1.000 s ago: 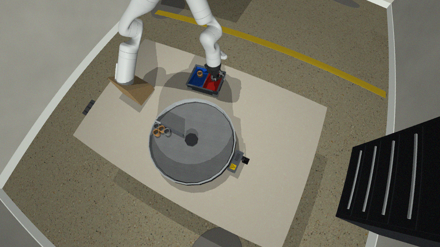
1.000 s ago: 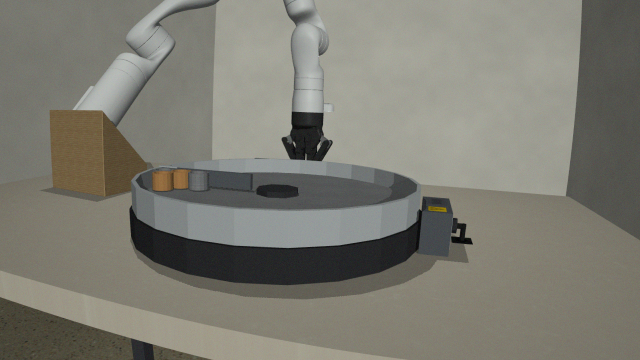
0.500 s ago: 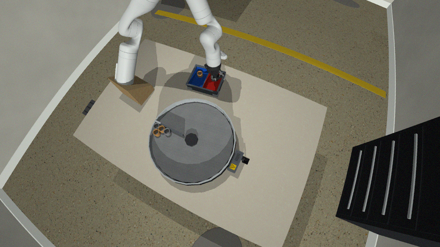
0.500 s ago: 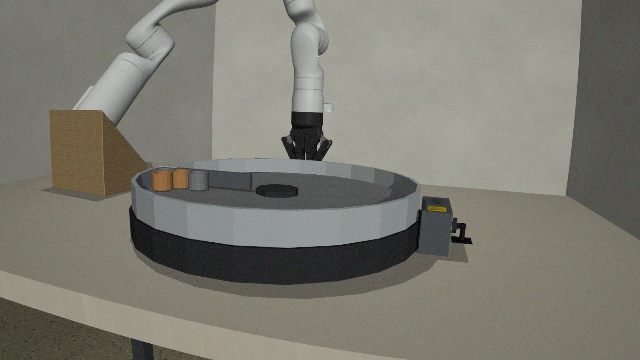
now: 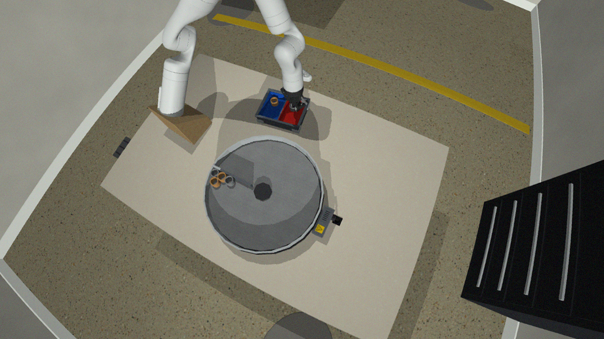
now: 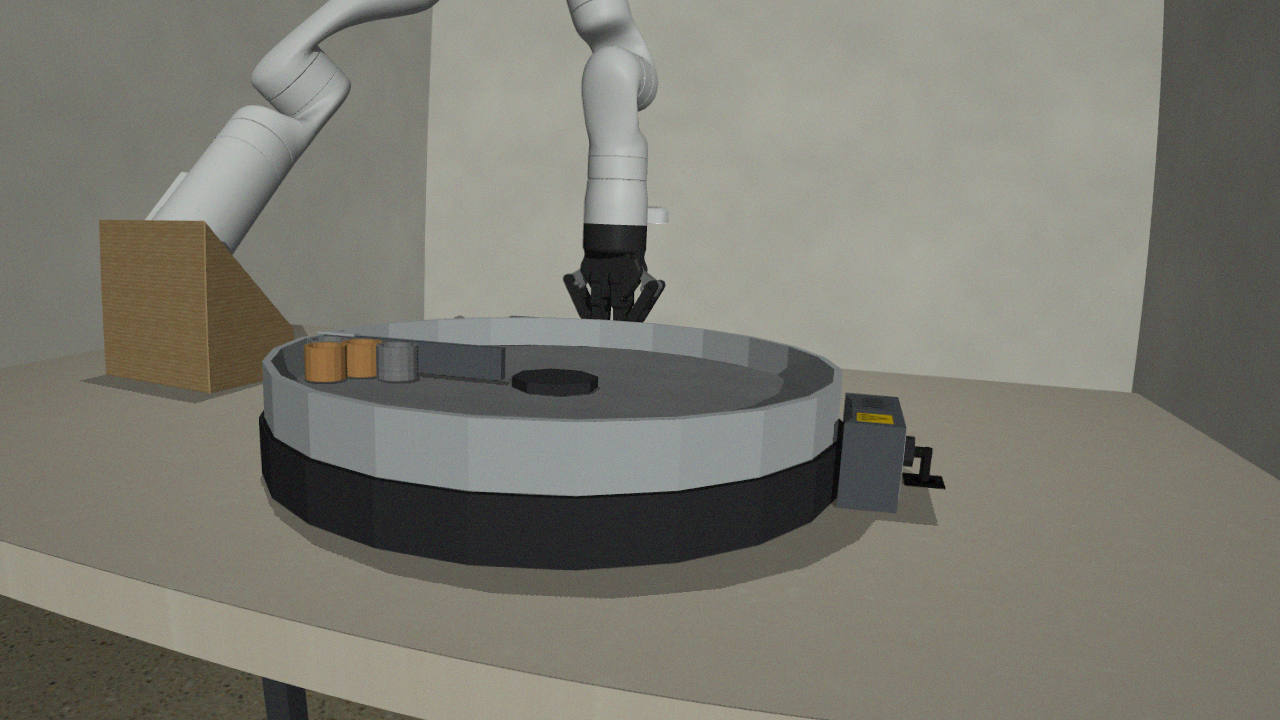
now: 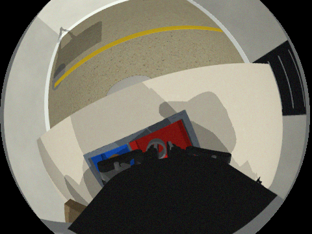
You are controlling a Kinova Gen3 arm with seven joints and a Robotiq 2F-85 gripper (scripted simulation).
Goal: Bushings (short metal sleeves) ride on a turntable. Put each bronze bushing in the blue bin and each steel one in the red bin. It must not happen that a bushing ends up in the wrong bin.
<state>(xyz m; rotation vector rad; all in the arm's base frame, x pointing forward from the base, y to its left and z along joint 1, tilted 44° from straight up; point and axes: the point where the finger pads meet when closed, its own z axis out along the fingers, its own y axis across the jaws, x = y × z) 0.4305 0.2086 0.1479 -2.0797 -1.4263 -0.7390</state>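
Right now the grey turntable is 5 cm ahead of my hand, 38 cm to the right of it and 2 cm above it.
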